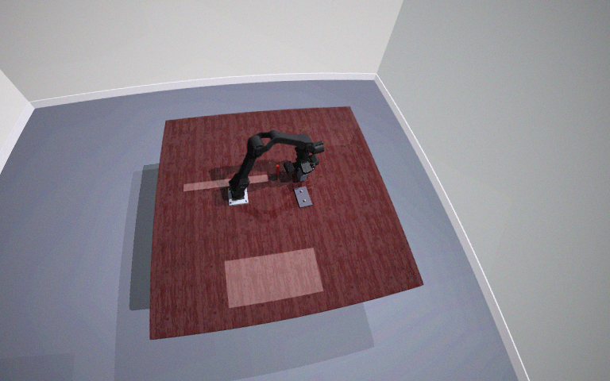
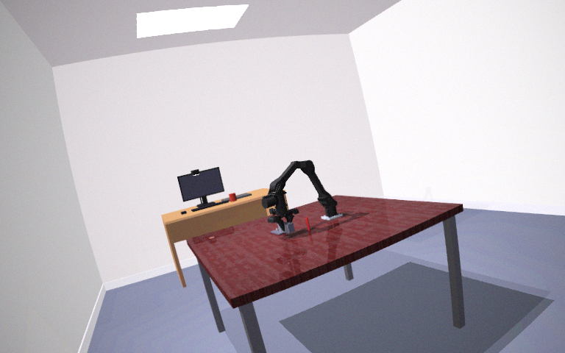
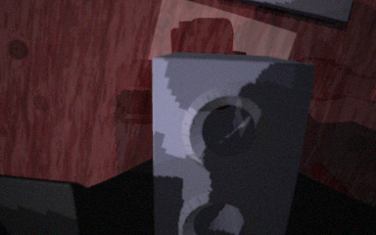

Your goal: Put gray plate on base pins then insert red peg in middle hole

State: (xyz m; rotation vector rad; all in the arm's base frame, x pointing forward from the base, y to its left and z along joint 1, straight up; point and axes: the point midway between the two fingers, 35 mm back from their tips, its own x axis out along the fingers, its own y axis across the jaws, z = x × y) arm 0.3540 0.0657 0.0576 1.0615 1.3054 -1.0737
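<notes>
My gripper tip is 14 cm to the left of the gray base, 3 cm above it and 1 cm past it. Also, from my gripper tip: gray plate 3 cm above; red peg 12 cm behind, 4 cm to the left.
</notes>
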